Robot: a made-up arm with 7 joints.
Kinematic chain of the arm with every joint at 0, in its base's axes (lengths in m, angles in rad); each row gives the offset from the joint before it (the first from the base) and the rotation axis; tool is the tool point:
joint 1: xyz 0 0 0.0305 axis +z
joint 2: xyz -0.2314 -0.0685 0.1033 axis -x
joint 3: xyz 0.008 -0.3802 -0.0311 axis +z
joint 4: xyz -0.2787 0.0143 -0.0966 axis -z
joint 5: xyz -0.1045 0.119 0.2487 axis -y
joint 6: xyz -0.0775 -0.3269 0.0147 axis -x
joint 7: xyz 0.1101 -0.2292 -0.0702 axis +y
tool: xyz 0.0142 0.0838 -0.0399
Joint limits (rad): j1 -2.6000..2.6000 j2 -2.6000..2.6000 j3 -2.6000..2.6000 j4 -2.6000..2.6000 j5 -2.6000..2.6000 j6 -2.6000..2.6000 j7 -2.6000..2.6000
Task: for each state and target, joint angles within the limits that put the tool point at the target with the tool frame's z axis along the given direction. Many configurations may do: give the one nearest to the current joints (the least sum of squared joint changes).
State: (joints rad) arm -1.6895 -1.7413 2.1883 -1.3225 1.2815 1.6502 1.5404
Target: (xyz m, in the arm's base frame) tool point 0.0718 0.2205 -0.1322 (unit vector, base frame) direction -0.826 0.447 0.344
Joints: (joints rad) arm -2.1399 -1.7404 2.3429 -2.0067 2.0862 1.5631 1.6834
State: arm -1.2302 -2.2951 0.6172 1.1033 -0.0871 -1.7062 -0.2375
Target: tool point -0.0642 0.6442 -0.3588 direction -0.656 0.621 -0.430
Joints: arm -0.9729 -2.1972 0.8748 1.3737 -0.6546 -1.6965 -0.8845
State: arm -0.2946 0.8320 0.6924 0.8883 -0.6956 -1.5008 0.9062
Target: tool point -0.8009 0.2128 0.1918 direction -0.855 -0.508 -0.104
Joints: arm -0.8082 0.1808 0.2395 1.1521 -0.6409 -1.3875 0.7057
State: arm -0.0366 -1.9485 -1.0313 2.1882 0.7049 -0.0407 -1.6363
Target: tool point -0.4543 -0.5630 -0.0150 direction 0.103 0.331 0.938
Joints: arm 0.6391 -2.5061 -0.2339 2.0980 0.8849 0.3507 -1.7696
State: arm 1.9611 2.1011 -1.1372 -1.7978 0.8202 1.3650 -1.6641
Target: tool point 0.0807 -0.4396 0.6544 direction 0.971 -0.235 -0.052
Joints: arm 2.0376 1.4321 -0.9625 -1.3078 0.9260 1.3179 -1.3961
